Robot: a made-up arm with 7 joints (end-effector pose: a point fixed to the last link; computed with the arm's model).
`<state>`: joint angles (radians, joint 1 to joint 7).
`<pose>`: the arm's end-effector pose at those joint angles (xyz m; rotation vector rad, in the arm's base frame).
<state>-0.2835 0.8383 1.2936 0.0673 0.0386 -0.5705 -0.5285</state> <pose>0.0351 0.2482 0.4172 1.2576 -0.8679 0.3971</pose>
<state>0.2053 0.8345 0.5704 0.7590 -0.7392 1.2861 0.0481</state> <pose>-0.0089 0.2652 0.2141 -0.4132 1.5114 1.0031</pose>
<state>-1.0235 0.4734 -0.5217 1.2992 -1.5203 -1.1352 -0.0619</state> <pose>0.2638 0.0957 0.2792 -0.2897 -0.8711 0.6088</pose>
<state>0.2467 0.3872 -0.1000 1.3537 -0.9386 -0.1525 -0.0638</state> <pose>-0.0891 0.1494 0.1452 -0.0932 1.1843 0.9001</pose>
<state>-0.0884 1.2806 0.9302 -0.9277 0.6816 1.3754 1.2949</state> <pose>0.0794 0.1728 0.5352 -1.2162 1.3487 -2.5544</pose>
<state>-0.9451 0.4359 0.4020 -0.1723 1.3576 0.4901 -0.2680</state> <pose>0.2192 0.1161 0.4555 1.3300 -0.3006 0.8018</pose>
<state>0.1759 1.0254 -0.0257 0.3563 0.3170 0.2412 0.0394</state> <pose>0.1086 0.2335 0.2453 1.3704 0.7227 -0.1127</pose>
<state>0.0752 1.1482 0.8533 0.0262 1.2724 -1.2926 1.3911</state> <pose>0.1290 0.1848 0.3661 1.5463 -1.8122 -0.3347</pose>
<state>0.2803 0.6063 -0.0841 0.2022 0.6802 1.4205 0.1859</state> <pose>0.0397 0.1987 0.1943 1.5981 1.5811 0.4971</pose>
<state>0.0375 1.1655 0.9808 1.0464 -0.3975 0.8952 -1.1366</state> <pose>-0.0223 0.3436 0.3394 -0.6736 0.4506 0.4102</pose>
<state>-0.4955 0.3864 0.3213 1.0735 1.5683 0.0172 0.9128</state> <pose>0.2109 0.1583 0.1658 1.8981 -0.0741 0.1020</pose>
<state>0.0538 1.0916 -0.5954 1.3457 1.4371 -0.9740 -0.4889</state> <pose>0.0160 0.2278 0.2098 0.5466 1.6877 -2.2808</pose>
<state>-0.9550 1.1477 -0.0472 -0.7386 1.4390 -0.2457 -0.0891</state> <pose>0.1626 0.0358 0.4597 2.6279 -1.6097 0.2711</pose>
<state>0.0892 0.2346 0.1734 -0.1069 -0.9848 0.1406 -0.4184</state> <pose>0.1161 0.1112 0.2018 -0.7834 -0.1383 -0.1232</pose>
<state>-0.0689 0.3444 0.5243 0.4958 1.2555 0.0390 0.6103</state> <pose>0.1244 0.1942 0.1948 1.7262 0.2436 0.3926</pose>
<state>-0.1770 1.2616 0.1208 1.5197 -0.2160 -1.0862 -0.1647</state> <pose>0.0750 0.2901 0.3448 1.1621 0.0759 0.1696</pose>
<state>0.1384 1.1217 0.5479 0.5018 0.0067 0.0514 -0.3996</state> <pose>0.0962 0.2905 0.3604 0.9383 0.4934 0.1481</pose>
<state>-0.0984 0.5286 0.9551 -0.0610 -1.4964 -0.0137 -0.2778</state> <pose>0.0985 0.2387 0.3100 -0.6841 -1.0628 0.3624</pose>
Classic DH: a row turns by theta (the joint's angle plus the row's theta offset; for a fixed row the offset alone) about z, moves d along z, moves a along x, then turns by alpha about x. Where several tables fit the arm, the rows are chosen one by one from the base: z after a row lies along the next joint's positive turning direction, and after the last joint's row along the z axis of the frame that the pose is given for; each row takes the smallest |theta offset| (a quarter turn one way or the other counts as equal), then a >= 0, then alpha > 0; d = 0 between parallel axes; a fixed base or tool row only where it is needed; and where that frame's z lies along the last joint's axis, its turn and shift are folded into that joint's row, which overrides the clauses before.
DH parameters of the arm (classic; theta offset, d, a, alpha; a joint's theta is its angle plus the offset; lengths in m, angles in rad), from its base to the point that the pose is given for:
base (fixed): -0.071 0.4297 0.0179 -1.3004
joint 1: -1.3111 0.0304 -0.0326 -1.5708
joint 2: 1.2915 -0.0077 0.0172 1.5708
joint 3: 1.5708 -0.1567 0.0377 -1.5708
joint 4: 1.5708 0.0074 0.0002 1.5708
joint 5: 0 0.1022 0.0215 -1.5708
joint 6: -1.5708 0.0373 0.072 1.5708
joint 7: 1.5708 -0.0876 -0.0194 -0.2501
tool (fixed): -1.5706 0.1094 0 0

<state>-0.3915 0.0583 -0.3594 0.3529 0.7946 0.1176 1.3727</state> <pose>0.2448 -0.0479 0.2040 0.9536 -0.7241 0.7022</pose>
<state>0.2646 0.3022 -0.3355 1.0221 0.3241 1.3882 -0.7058</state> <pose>-0.0636 0.1438 0.1411 -0.0025 2.7459 -0.0001</pose>
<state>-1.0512 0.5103 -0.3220 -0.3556 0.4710 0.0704 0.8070</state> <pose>0.2516 -0.0360 0.4548 0.4805 -1.6604 0.4204</pose>
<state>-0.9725 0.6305 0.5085 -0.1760 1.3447 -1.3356 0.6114</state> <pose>0.2111 0.0804 0.4274 1.7284 -2.2241 -0.1519</pose>
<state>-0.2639 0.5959 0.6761 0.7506 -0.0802 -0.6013 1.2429</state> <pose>0.1601 0.2484 0.2699 0.5756 -0.5677 1.8466</pose>
